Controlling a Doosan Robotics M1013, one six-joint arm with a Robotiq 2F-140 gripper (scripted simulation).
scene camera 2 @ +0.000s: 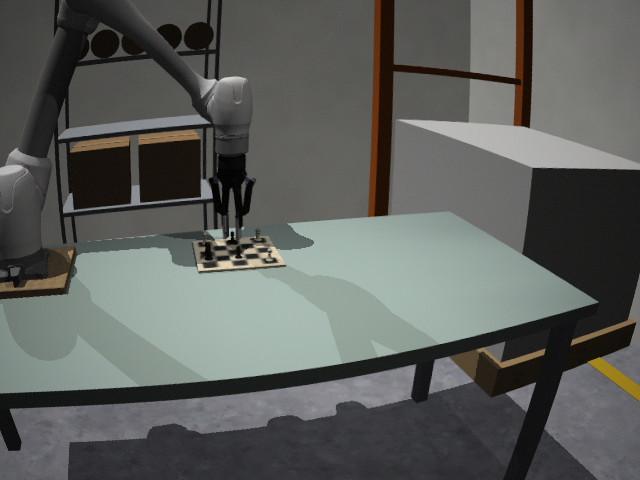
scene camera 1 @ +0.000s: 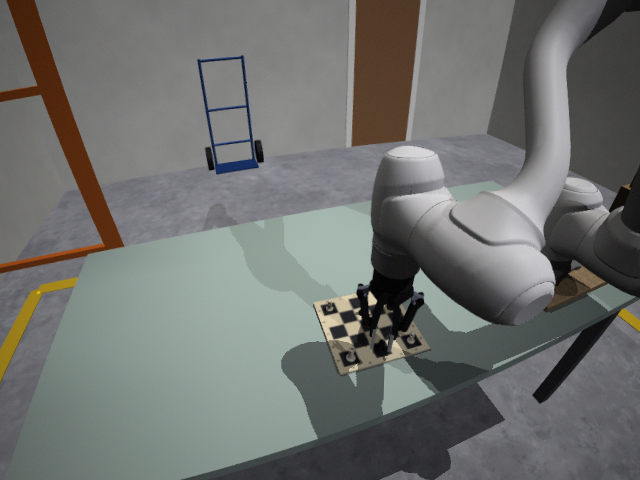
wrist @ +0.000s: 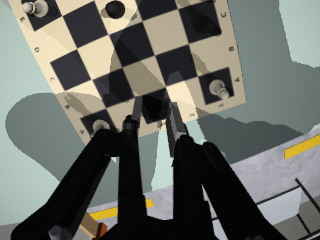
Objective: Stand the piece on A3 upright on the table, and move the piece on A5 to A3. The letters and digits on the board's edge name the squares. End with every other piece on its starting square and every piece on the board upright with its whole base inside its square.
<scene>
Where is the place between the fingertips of the gripper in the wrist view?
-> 154, 109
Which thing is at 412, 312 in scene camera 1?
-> The gripper.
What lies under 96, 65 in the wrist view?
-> A chessboard.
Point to a chessboard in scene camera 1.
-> At 342, 327
</scene>
